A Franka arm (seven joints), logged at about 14 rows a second.
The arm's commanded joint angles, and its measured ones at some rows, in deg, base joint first. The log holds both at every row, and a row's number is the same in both.
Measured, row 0:
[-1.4 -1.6 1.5 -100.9 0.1 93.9 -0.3]
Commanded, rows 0 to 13:
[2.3 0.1 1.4 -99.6 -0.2 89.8 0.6]
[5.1 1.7 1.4 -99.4 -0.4 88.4 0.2]
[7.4 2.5 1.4 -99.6 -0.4 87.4 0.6]
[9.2 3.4 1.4 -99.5 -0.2 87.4 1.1]
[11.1 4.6 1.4 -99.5 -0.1 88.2 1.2]
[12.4 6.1 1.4 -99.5 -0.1 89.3 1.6]
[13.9 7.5 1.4 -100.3 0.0 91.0 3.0]
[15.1 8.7 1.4 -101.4 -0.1 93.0 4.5]
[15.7 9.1 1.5 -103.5 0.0 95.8 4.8]
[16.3 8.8 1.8 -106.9 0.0 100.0 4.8]
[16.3 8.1 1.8 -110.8 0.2 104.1 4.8]
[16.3 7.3 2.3 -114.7 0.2 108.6 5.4]
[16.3 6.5 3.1 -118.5 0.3 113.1 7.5]
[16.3 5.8 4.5 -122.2 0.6 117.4 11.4]
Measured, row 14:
[16.2 9.9 2.7 -113.8 0.2 110.5 6.5]
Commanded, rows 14 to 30:
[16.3 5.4 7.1 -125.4 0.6 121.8 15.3]
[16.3 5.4 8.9 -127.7 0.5 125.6 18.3]
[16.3 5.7 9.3 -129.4 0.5 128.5 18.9]
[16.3 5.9 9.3 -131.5 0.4 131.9 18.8]
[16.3 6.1 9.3 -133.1 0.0 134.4 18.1]
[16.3 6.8 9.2 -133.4 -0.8 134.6 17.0]
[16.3 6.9 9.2 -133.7 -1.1 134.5 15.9]
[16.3 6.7 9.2 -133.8 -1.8 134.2 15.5]
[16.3 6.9 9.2 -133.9 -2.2 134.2 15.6]
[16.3 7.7 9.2 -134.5 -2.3 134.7 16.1]
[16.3 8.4 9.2 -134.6 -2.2 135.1 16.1]
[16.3 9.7 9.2 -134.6 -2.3 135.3 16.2]
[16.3 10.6 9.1 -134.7 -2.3 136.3 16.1]
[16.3 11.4 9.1 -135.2 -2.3 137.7 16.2]
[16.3 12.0 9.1 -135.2 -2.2 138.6 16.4]
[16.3 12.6 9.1 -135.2 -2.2 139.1 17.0]
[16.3 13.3 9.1 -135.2 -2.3 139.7 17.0]
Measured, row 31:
[16.6 12.6 9.0 -134.5 -1.5 137.8 16.7]
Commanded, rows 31 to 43:
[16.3 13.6 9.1 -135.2 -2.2 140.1 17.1]
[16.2 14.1 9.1 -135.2 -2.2 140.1 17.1]
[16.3 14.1 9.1 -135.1 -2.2 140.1 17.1]
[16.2 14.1 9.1 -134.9 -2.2 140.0 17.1]
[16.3 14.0 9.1 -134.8 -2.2 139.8 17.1]
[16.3 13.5 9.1 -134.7 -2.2 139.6 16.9]
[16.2 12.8 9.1 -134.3 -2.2 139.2 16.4]
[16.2 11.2 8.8 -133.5 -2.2 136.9 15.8]
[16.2 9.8 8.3 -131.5 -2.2 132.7 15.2]
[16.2 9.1 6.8 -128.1 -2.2 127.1 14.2]
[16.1 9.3 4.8 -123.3 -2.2 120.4 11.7]
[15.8 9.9 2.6 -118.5 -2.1 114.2 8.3]
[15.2 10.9 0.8 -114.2 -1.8 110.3 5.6]
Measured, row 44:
[16.4 9.7 3.8 -122.4 -1.7 118.7 10.8]
